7 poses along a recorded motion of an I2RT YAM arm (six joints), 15 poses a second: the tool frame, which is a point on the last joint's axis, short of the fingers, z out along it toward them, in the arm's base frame.
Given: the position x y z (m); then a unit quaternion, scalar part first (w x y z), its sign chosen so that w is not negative.
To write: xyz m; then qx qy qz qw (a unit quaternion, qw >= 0). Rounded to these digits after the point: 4 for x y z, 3 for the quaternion.
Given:
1: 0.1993 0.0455 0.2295 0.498 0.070 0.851 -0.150
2: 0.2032 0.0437 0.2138 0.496 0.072 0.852 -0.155
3: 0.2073 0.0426 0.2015 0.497 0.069 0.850 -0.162
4: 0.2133 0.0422 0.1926 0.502 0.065 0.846 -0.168
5: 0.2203 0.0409 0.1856 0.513 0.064 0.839 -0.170
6: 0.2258 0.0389 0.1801 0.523 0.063 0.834 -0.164
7: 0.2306 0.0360 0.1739 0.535 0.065 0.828 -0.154
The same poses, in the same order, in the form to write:
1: 0.1993 0.0455 0.2295 0.070 0.851 -0.150 0.498
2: 0.2032 0.0437 0.2138 0.072 0.852 -0.155 0.496
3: 0.2073 0.0426 0.2015 0.069 0.850 -0.162 0.497
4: 0.2133 0.0422 0.1926 0.065 0.846 -0.168 0.502
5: 0.2203 0.0409 0.1856 0.064 0.839 -0.170 0.513
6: 0.2258 0.0389 0.1801 0.063 0.834 -0.164 0.523
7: 0.2306 0.0360 0.1739 0.065 0.828 -0.154 0.535
